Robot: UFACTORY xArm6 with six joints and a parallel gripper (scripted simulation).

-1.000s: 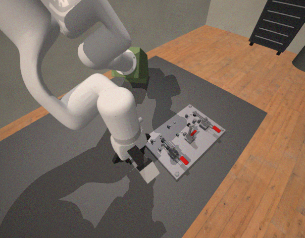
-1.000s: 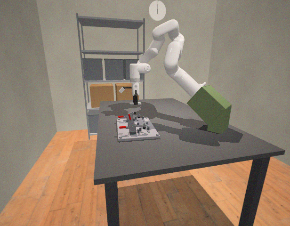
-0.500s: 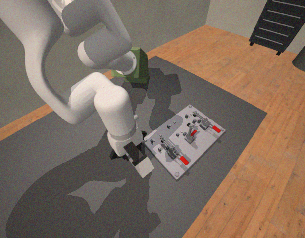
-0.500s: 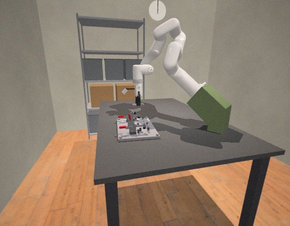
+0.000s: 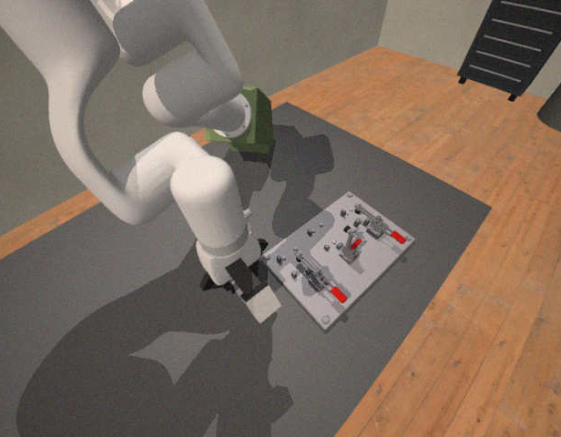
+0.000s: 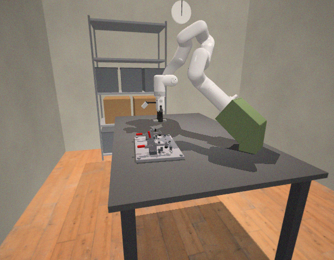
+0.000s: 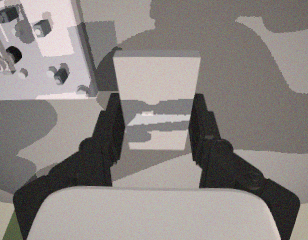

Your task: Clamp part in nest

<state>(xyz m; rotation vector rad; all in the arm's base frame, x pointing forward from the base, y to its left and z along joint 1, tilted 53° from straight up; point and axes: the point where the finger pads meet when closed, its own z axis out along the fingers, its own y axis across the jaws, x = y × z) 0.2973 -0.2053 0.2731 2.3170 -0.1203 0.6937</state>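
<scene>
Right now the fixture plate is 140 mm ahead of my hand, 230 mm to the left of it and 100 mm below it. The rest, counted from my hand: part (20 mm below).
</scene>
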